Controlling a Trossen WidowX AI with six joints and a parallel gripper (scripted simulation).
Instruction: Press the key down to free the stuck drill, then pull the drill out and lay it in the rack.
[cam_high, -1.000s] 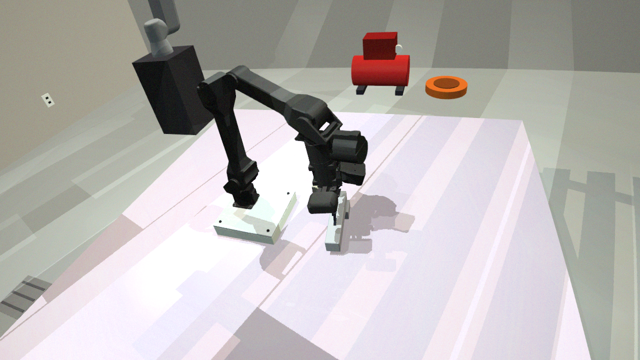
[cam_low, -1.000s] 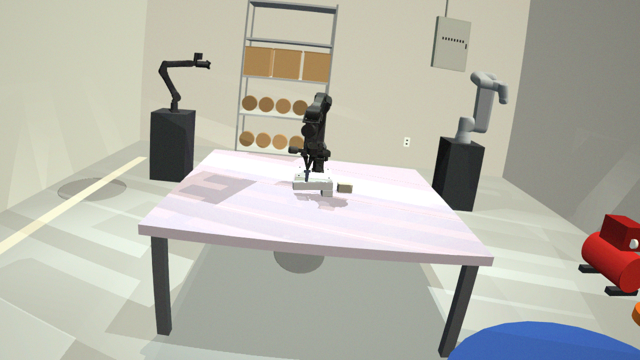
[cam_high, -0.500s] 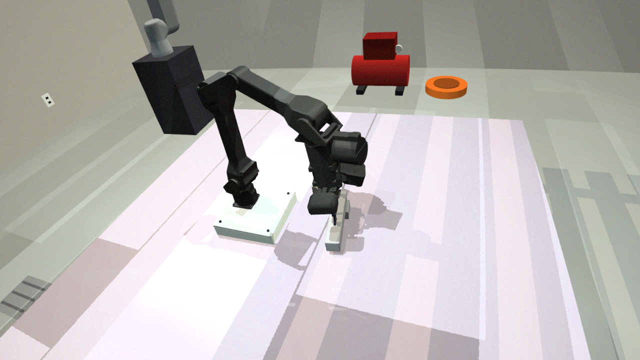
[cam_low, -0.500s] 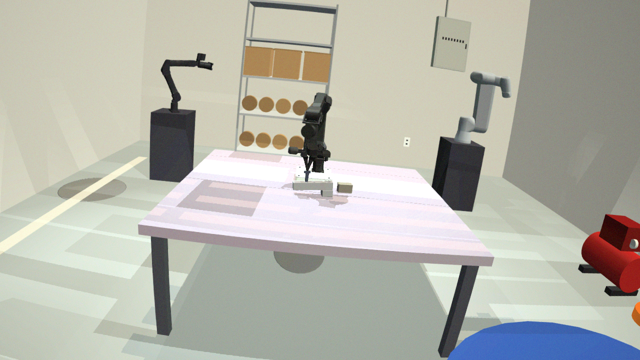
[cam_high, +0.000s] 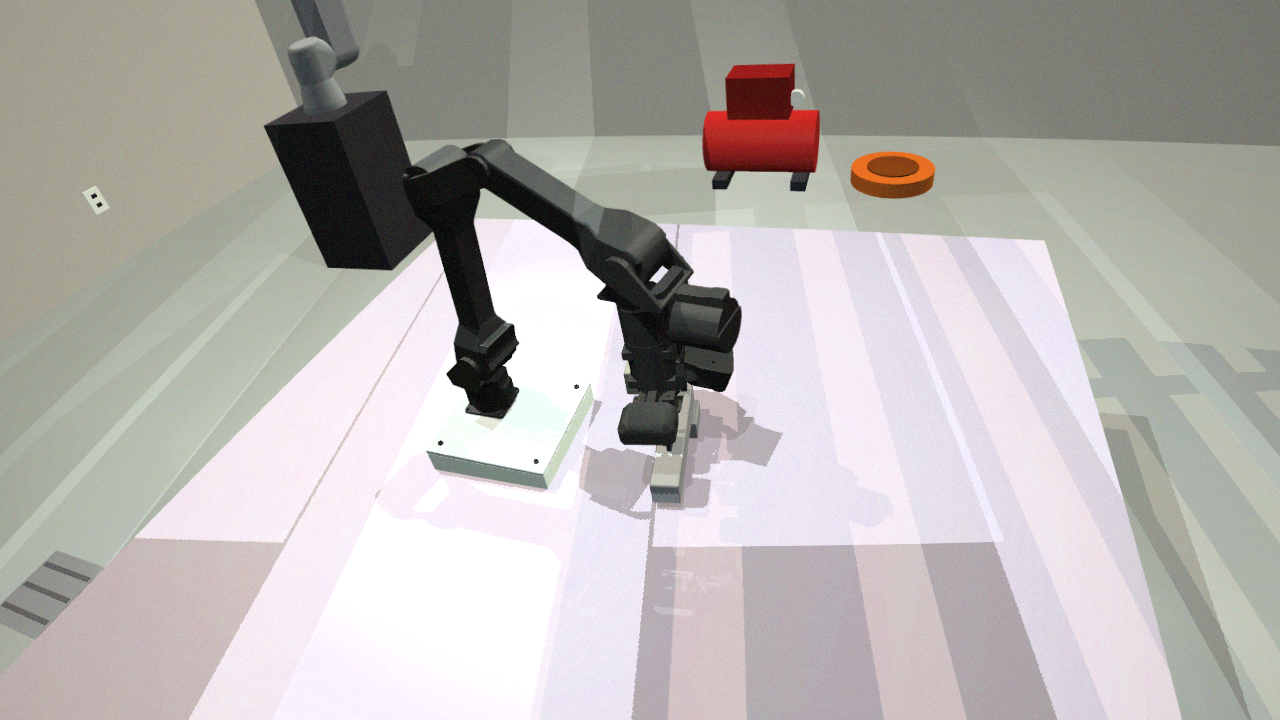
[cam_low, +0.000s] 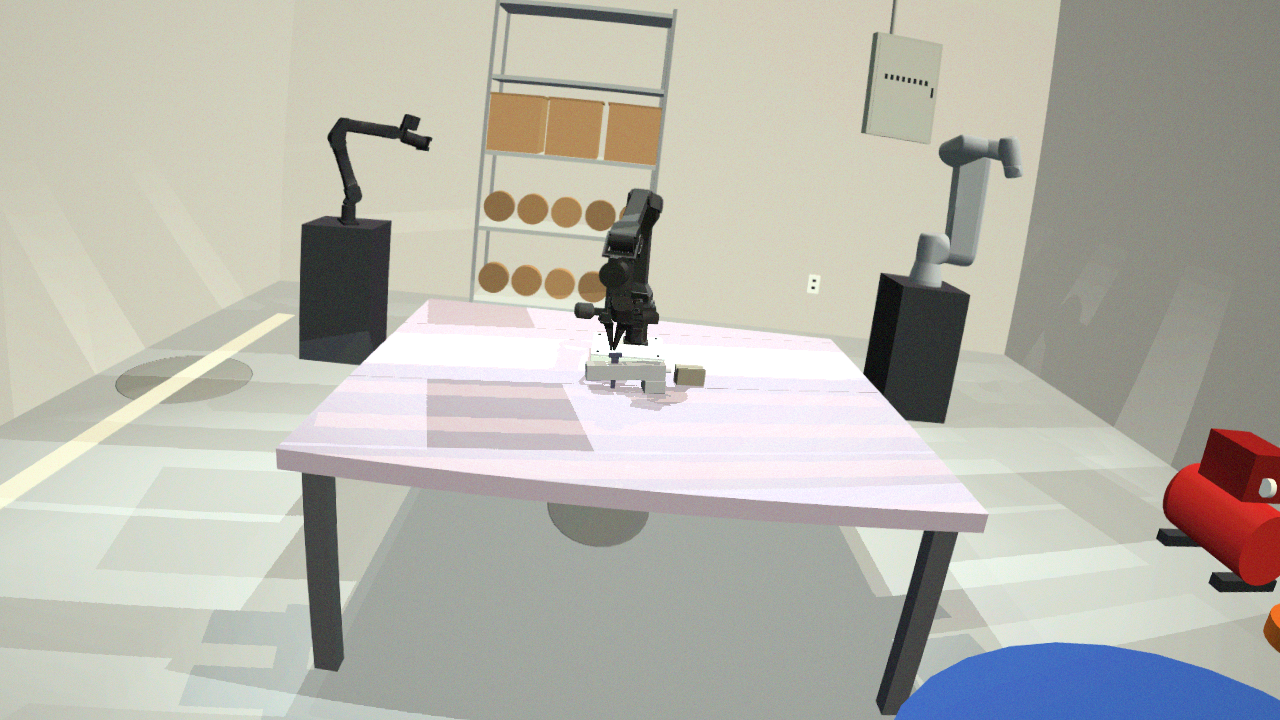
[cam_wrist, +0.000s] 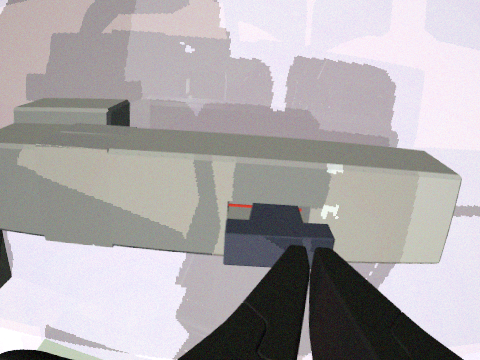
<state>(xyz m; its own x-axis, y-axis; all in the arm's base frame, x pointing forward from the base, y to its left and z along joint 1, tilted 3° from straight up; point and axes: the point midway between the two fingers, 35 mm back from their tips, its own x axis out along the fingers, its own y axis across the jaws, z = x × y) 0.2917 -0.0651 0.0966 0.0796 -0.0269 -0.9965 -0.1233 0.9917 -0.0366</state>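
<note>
Now: gripper tip 3 cm above the dark blue key and 1 cm to the right of it. From my gripper tip the other things lie so: drill (8 cm to the left, 4 cm below, 1 cm behind); rack (20 cm to the left, 10 cm behind, 7 cm below); pale housing block (5 cm below, 4 cm to the left, 1 cm behind).
</note>
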